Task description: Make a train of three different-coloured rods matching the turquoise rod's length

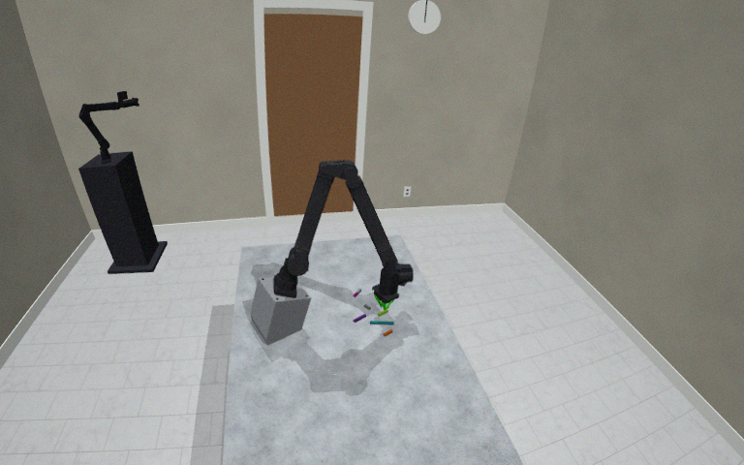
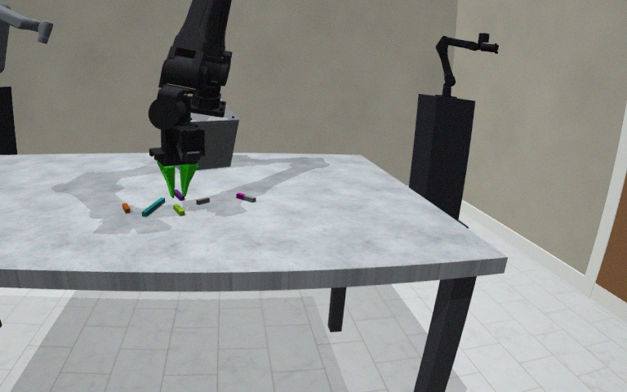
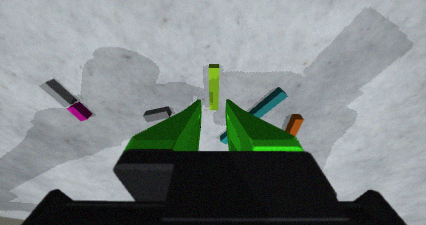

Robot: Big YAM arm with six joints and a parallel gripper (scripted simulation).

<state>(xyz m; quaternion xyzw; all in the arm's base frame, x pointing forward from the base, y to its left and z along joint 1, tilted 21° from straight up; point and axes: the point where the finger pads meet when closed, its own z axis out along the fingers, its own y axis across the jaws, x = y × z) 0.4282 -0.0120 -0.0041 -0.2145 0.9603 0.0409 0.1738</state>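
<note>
The lime rod is 4 cm below my hand. The rest, counted from my hand: purple rod (10 cm behind, 2 cm to the right, 4 cm below); then turquoise rod (2 cm behind, 6 cm to the right, 4 cm below); then orange rod (1 cm behind, 12 cm to the right, 4 cm below).
</note>
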